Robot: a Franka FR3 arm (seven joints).
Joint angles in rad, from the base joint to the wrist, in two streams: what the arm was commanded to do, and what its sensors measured. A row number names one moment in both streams.
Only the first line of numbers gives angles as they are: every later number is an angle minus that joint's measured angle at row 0.
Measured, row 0:
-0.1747, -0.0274, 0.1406, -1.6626, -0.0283, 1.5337, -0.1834
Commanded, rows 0 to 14:
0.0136, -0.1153, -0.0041, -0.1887, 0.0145, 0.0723, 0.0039
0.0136, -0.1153, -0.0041, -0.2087, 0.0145, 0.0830, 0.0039
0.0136, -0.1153, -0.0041, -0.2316, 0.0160, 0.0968, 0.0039
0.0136, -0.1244, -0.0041, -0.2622, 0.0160, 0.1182, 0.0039
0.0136, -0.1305, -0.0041, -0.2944, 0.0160, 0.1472, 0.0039
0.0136, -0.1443, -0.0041, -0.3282, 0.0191, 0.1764, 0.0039
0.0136, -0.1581, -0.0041, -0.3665, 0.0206, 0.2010, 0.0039
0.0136, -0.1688, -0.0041, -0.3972, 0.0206, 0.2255, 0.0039
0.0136, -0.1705, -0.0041, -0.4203, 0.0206, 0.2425, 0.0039
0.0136, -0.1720, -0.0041, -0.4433, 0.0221, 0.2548, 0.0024
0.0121, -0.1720, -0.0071, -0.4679, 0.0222, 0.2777, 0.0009
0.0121, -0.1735, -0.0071, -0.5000, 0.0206, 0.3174, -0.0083
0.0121, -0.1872, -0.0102, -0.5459, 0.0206, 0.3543, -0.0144
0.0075, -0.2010, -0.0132, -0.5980, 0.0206, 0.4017, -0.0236
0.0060, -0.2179, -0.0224, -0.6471, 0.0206, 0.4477, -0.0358
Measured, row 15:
0.0107, -0.1348, -0.0042, -0.4735, 0.0033, 0.3138, -0.0020
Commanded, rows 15 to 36:
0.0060, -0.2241, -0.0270, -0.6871, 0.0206, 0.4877, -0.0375
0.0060, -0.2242, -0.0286, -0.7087, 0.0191, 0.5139, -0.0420
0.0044, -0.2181, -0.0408, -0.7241, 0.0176, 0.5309, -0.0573
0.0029, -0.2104, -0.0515, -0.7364, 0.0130, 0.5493, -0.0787
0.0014, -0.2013, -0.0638, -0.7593, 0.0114, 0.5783, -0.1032
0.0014, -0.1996, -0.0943, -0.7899, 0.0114, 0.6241, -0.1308
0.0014, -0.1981, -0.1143, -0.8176, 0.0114, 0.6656, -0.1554
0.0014, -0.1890, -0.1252, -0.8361, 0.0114, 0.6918, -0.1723
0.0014, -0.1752, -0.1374, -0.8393, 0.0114, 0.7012, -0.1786
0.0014, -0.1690, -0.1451, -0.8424, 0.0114, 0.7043, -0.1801
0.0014, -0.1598, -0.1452, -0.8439, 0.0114, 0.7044, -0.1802
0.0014, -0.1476, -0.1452, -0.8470, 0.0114, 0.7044, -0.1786
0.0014, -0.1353, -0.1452, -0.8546, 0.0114, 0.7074, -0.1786
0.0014, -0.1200, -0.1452, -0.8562, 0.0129, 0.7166, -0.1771
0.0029, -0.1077, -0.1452, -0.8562, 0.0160, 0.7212, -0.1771
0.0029, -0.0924, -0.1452, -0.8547, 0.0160, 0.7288, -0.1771
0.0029, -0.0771, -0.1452, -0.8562, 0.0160, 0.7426, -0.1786
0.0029, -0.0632, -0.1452, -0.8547, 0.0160, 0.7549, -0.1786
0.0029, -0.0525, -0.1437, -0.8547, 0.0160, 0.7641, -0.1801
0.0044, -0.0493, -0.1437, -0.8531, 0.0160, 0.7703, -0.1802
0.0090, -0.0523, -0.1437, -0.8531, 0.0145, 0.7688, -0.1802
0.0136, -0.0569, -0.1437, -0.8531, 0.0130, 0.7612, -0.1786
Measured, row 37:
0.0084, -0.0517, -0.1490, -0.8440, 0.0033, 0.7461, -0.1650
